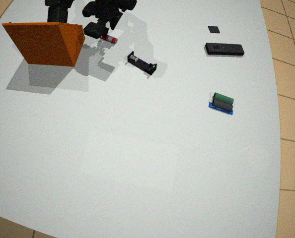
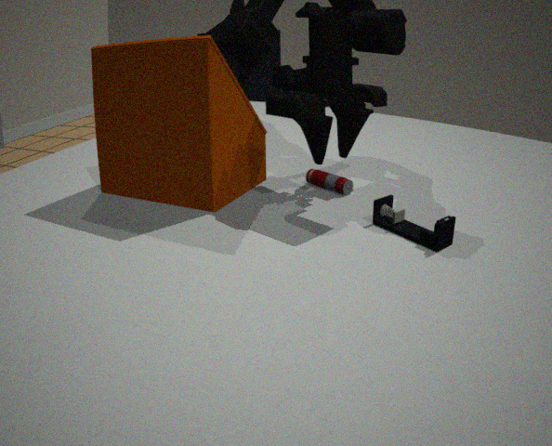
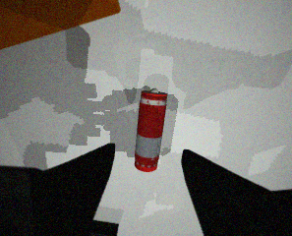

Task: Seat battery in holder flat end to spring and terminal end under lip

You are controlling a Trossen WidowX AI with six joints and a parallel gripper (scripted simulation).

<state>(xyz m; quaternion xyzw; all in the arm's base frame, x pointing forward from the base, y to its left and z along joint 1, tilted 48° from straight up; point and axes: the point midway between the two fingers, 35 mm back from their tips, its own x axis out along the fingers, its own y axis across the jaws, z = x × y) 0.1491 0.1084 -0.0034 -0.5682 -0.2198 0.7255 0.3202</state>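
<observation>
Right now my gripper tip is 3 cm above the battery. From my gripper tip the other things lie so: small black square 39 cm ahead, 21 cm to the left, 4 cm below; then black remote control 44 cm ahead, 11 cm to the left, 3 cm below.
</observation>
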